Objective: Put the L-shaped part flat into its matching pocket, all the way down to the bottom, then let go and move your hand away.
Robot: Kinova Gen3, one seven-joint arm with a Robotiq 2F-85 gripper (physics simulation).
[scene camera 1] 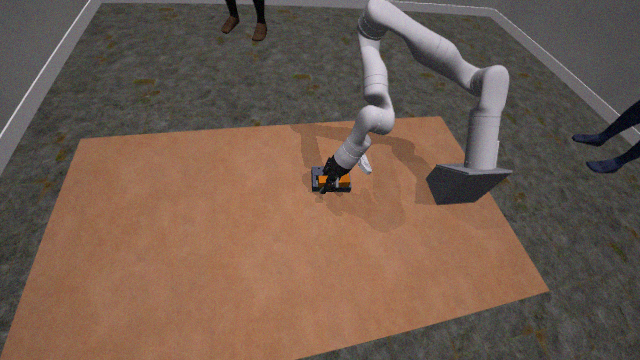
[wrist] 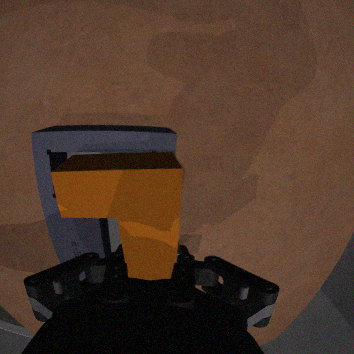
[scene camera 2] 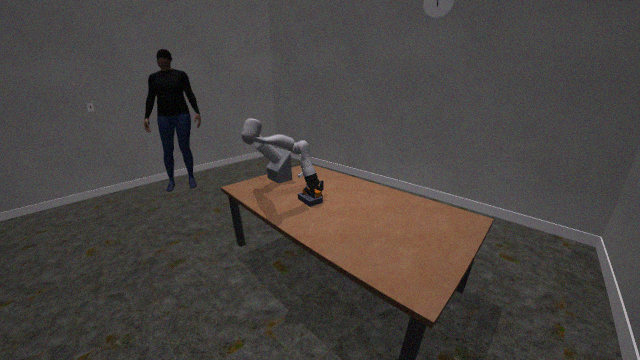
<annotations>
The gripper (wrist: 152,248) grips an orange L-shaped part (wrist: 142,189), which still rests on a pocket block (wrist: 71,236).
</annotations>
